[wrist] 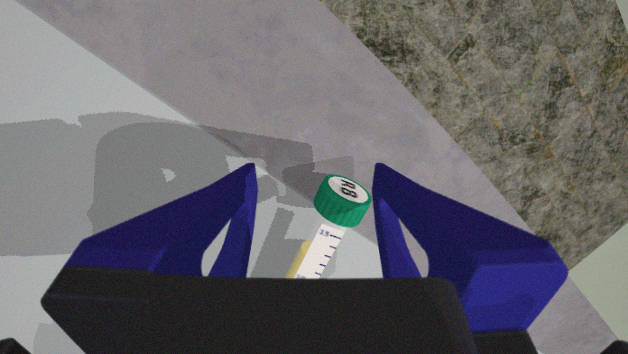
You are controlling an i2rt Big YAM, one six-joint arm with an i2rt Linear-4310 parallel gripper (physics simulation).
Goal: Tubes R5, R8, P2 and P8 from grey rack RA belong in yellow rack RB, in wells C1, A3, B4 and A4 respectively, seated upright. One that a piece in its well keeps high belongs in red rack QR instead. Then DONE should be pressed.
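Frame: origin at the arm's base, x ahead, y left, z up, level; centimetres.
Where they show: gripper, fingertip midpoint: (314,176).
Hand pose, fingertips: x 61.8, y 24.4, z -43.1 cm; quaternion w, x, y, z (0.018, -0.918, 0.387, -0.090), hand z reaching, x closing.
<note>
After its pixels a point has its place.
Tube R8 (330,220) @(x 60.9, y 22.7, z -42.5 cm) has a green cap with a white top marked R8, a white graduated scale and a yellowish strip along its side. It shows in the middle of the wrist view, leaning in the picture with its cap up and to the right. My gripper (314,176) @(x 61.8, y 24.4, z -43.1 cm) is partly open, with nothing held. The cap shows between the two blue fingers, nearer the right one. The tube's lower part is hidden behind the black gripper body. Racks RA, RB and QR, tubes R5, P2 and P8, and the DONE button do not show.
A pale grey surface (45,90) @(x 57.5, y 34.4, z -44.4 cm) lies at the left, with shadows of the gripper on it. A mauve-grey band (240,65) runs diagonally beside it. Beyond its edge, a mottled stone-like surface (525,100) shows at the upper right.
</note>
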